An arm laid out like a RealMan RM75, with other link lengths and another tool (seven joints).
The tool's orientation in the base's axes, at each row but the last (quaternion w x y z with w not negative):
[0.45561, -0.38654, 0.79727, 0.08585]
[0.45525, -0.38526, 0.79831, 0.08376]
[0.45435, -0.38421, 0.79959, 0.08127]
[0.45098, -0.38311, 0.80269, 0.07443]
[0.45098, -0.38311, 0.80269, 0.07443]
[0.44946, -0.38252, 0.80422, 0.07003]
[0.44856, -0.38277, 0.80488, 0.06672]
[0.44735, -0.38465, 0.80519, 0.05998]
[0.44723, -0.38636, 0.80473, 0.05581]
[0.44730, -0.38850, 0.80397, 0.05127]
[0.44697, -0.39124, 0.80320, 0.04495]
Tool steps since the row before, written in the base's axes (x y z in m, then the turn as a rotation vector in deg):
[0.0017, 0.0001, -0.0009, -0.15, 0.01, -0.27]
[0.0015, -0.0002, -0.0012, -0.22, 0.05, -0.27]
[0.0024, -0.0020, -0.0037, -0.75, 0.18, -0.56]
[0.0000, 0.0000, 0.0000, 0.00, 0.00, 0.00]
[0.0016, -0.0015, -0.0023, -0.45, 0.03, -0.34]
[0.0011, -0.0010, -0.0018, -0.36, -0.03, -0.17]
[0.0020, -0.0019, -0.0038, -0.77, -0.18, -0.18]
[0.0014, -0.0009, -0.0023, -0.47, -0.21, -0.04]
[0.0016, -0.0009, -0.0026, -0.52, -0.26, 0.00]
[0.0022, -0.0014, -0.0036, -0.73, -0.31, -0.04]
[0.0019, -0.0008, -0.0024, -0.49, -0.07, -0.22]
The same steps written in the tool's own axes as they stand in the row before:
[0.0002, -0.0009, 0.0017, 0.25, 0.17, 0.06]
[0.0006, -0.0009, 0.0016, 0.25, 0.25, 0.03]
[0.0033, -0.0022, 0.0028, 0.56, 0.76, -0.09]
[0.0000, 0.0000, 0.0000, 0.00, 0.00, 0.00]
[0.0021, -0.0016, 0.0017, 0.38, 0.40, -0.09]
[0.0016, -0.0010, 0.0013, 0.26, 0.26, -0.16]
[0.0034, -0.0018, 0.0027, 0.47, 0.44, -0.49]
[0.0018, -0.0010, 0.0019, 0.29, 0.18, -0.39]
[0.0020, -0.0010, 0.0022, 0.31, 0.17, -0.47]
[0.0029, -0.0015, 0.0030, 0.43, 0.29, -0.61]
[0.0017, -0.0012, 0.0024, 0.35, 0.34, -0.23]

